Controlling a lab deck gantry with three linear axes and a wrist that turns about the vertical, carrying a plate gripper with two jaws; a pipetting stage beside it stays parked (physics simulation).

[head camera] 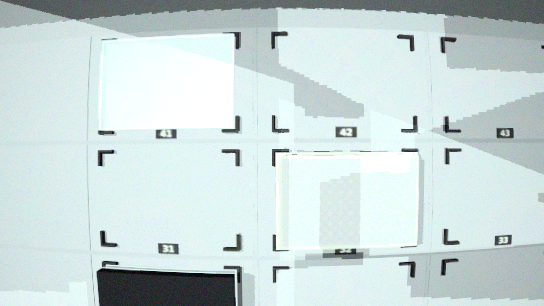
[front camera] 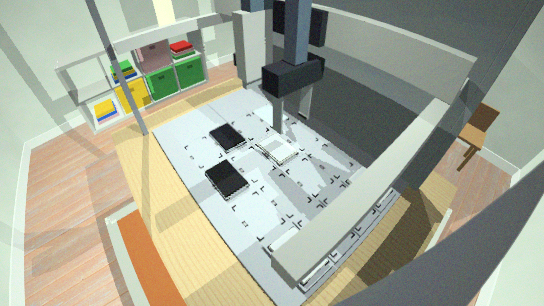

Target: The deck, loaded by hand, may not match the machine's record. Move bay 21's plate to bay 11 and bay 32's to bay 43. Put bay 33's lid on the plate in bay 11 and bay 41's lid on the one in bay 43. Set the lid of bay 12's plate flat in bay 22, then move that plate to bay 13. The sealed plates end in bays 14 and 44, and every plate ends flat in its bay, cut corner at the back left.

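Places are measured from the robot's base along level axes (x ahead, y left, z up), in metres.
Pixels of known places: gripper, fingertip midpoint: (front camera: 291,123); robot's base at its link origin: (front camera: 185,147).
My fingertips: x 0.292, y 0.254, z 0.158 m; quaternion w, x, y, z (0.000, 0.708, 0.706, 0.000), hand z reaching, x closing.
Note:
For each thing: its top centre in the pictures, then the offset to it from my fingertips.
- pale plate at its top centre: (head camera: 351,202) (front camera: 276,146) dy +0.003, dx -0.064, dz -0.144 m
- thin clear lid at its top centre: (head camera: 163,81) (front camera: 270,114) dy +0.110, dx -0.228, dz -0.150 m
- second black-topped plate at its top centre: (front camera: 225,176) dy -0.211, dx -0.064, dz -0.142 m
My gripper (front camera: 291,125) is open and empty, with its jaws pointing down above the deck near bays 32 and 41. A pale plate (front camera: 278,149) (head camera: 348,200) lies flat in bay 32. A thin clear lid (head camera: 167,84) lies in bay 41; in the front view a jaw partly covers it. A black-topped plate (front camera: 227,137) (head camera: 167,289) is in bay 21, cut off by the lower edge of the head view. A second black-topped plate (front camera: 226,178) is in bay 12. No lid shows in the visible part of bay 33 in the head view. Cut corners are hard to tell.
A long pale beam (front camera: 370,185) crosses the front right and hides part of the deck. Pale edges of items (front camera: 284,239) show beside it. A grey post (front camera: 120,70) stands at the left. Shelves with coloured boxes (front camera: 161,83) stand behind.

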